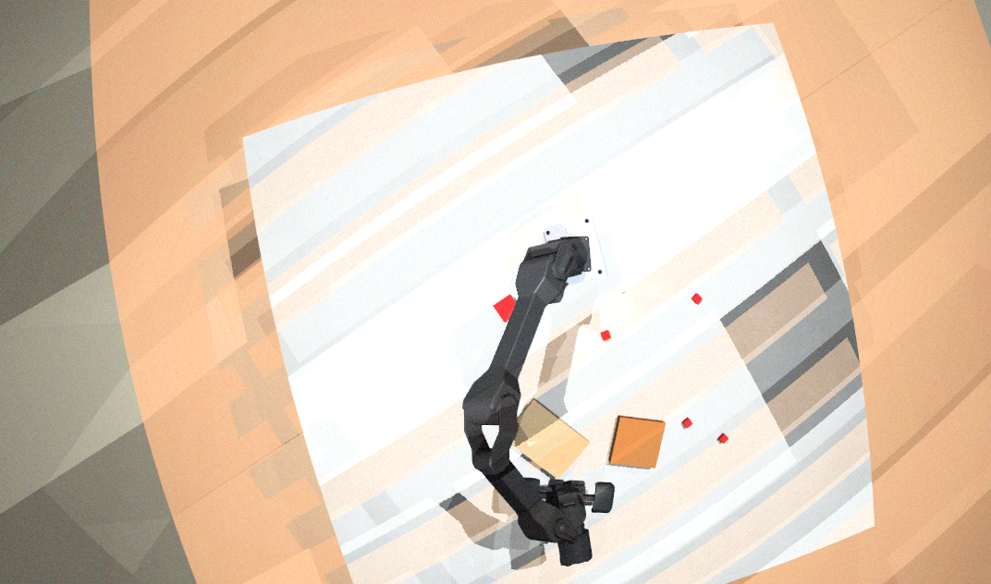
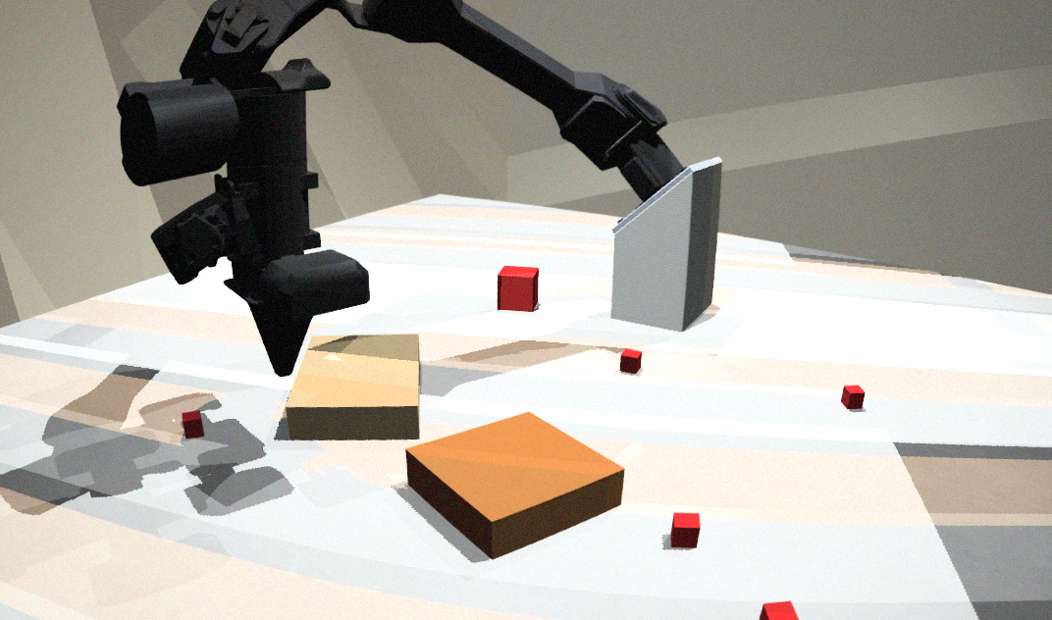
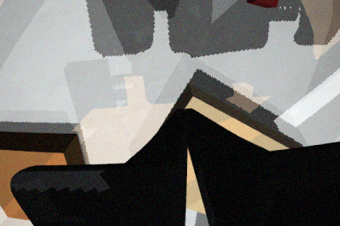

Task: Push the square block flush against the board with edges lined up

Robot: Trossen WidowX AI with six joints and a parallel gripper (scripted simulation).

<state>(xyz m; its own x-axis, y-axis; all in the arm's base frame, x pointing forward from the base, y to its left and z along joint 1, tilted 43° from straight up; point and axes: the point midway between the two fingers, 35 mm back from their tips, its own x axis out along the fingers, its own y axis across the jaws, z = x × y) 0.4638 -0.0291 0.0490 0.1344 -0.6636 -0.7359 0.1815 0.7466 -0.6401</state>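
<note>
My gripper tip is now 90 mm past the tan board, 30 mm to the left of it and 40 mm above it. From my gripper tip the other things lie so: orange square block (60 mm behind, 170 mm to the left, 40 mm below).
</note>
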